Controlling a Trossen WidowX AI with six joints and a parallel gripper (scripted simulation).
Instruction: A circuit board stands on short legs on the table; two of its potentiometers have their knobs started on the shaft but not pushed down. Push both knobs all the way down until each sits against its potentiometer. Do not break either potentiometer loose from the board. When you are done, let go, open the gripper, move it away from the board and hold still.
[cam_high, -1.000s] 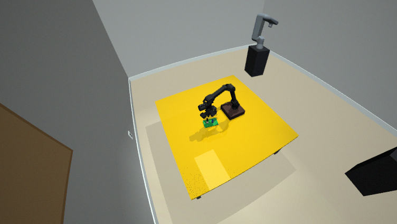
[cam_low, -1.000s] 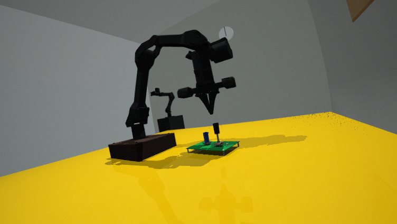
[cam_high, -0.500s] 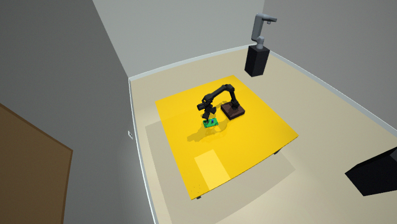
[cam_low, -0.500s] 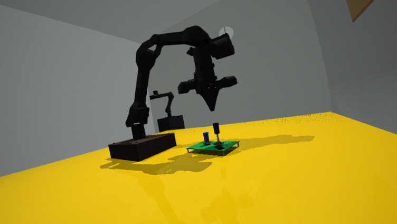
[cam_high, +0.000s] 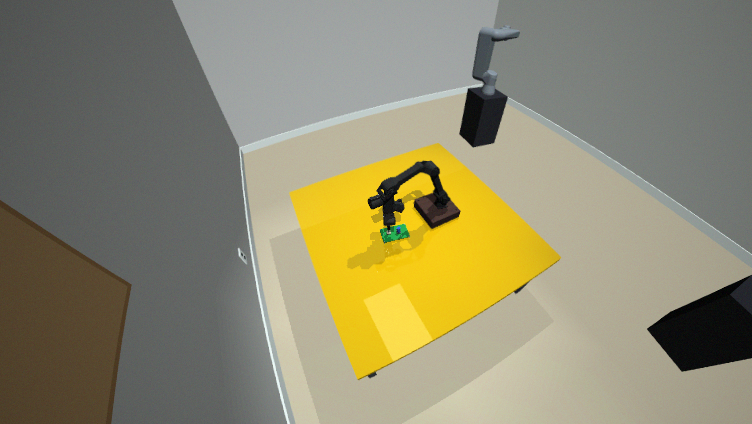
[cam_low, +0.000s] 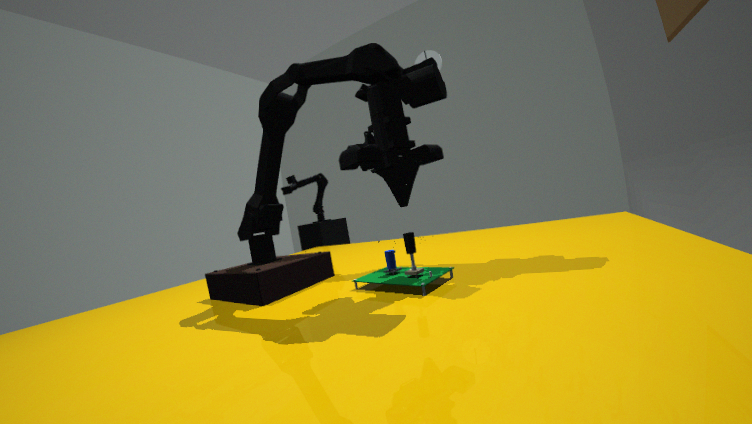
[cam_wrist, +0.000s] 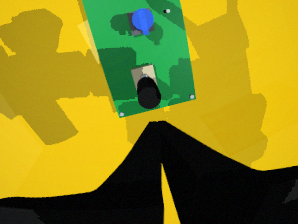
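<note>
Right now the black knob is 6 cm below my gripper tip. From my gripper tip the other things lie so: blue knob: 9 cm below, 6 cm behind, 1 cm to the left.
</note>
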